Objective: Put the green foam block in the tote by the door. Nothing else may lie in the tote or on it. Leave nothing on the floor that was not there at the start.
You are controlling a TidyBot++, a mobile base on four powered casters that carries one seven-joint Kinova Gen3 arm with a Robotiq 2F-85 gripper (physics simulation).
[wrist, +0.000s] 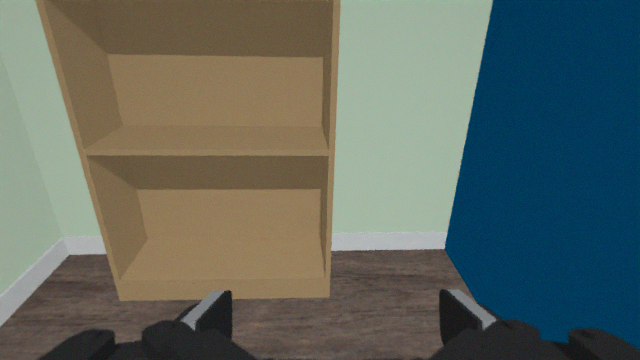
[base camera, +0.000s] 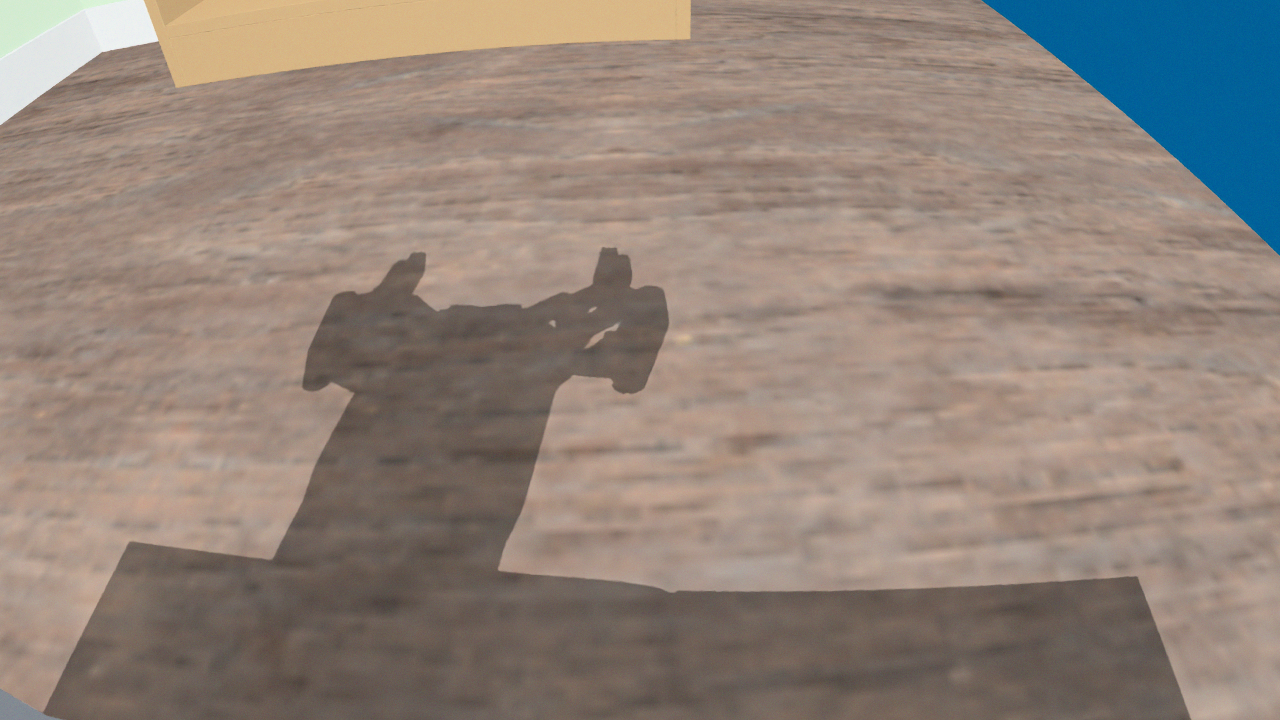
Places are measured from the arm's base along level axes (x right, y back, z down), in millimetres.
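Where they show: gripper, fingertip midpoint: (wrist: 335, 313).
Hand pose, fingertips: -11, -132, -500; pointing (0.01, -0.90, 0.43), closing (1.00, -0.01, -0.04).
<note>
After its pixels a point has its place, as x, y, z.
My gripper (wrist: 335, 313) {-11, -132, -500} is open in the wrist view, its two fingers wide apart at the lower edge with no object between them. In the base camera view the shadow of the arm and of the spread fingers falls on the floor. The green foam block, the tote and the door do not show in either view.
A tan bookshelf (base camera: 429, 40) (wrist: 210, 151) stands against the green wall (wrist: 395, 120) {259, -1446, -225}, left of centre; no object shows on its visible shelves. A tall blue panel (base camera: 1181, 89) {602, -863, 323} (wrist: 555, 150) {596, -944, -290} stands on the right. The wooden floor (base camera: 850, 402) {113, -424, 397} (wrist: 380, 290) {217, -1157, 396} runs between them.
</note>
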